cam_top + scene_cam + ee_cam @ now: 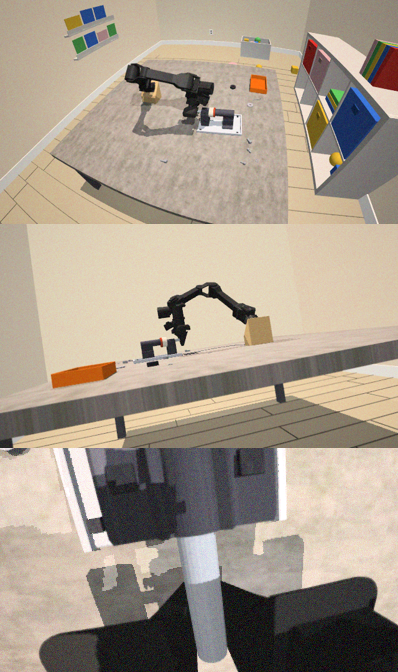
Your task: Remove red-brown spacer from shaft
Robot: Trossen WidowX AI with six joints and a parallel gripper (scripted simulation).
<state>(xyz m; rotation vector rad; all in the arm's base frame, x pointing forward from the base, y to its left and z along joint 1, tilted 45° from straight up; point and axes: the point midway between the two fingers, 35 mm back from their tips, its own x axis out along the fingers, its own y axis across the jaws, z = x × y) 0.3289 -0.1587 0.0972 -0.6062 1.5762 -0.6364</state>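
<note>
My gripper tip is now 7 cm short of the shaft and 3 cm below it. Round my gripper tip: black disc 38 cm to the left, 19 cm ahead, 4 cm below; red-brown spacer 11 cm ahead, 3 cm above; orange tray 44 cm to the left, 38 cm ahead, 4 cm below.
</note>
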